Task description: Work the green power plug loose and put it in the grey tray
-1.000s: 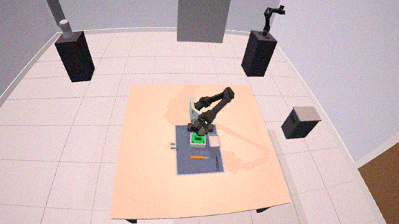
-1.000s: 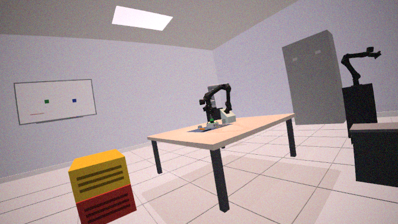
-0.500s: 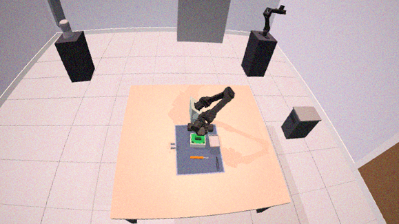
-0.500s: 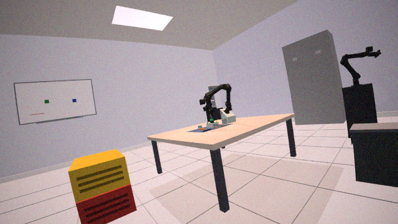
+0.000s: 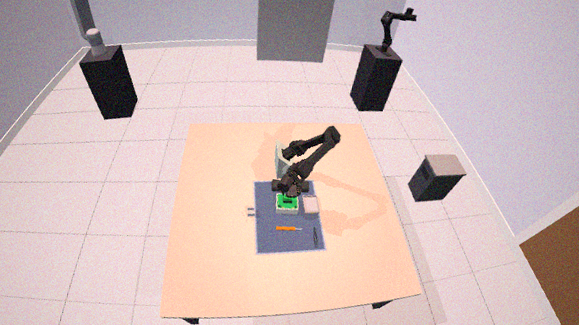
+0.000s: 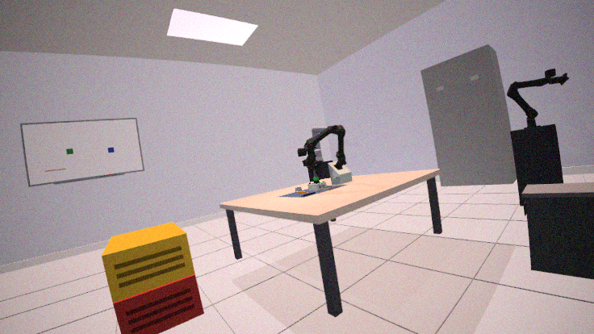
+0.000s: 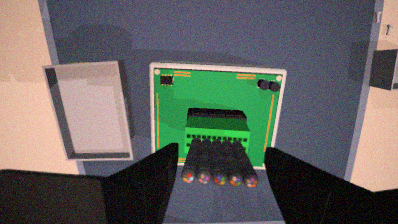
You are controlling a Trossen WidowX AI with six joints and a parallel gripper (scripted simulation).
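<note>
My gripper tip is 30 mm above the green power plug. Also, from my gripper tip: blue mat (120 mm below, 40 mm ahead).
</note>
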